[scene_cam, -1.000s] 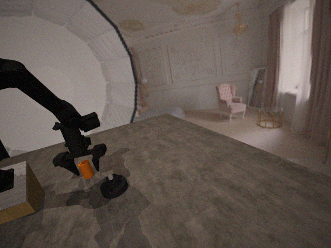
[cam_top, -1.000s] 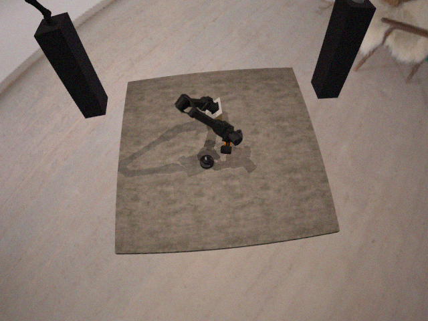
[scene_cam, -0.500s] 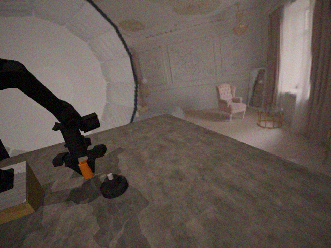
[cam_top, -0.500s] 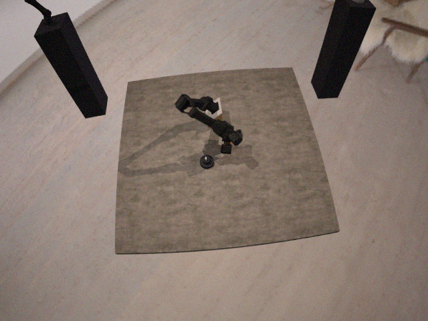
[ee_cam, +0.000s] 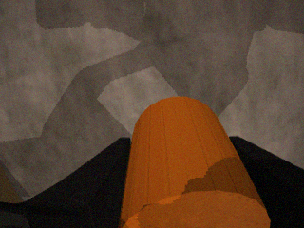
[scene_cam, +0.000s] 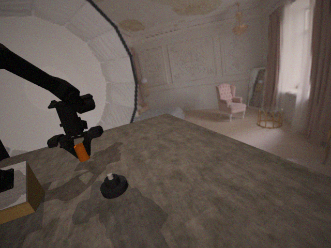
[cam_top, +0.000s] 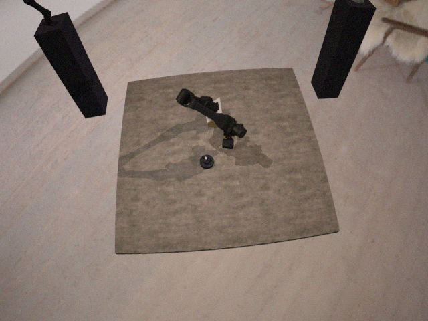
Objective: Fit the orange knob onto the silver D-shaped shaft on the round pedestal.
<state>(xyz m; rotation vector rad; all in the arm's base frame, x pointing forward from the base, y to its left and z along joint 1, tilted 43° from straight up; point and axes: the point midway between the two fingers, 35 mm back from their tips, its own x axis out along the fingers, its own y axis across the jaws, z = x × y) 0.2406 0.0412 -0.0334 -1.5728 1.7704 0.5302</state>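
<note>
The orange knob is 3 cm above my gripper tip. Round my gripper tip: black round pedestal: 8 cm ahead, 15 cm to the right, 5 cm below.
</note>
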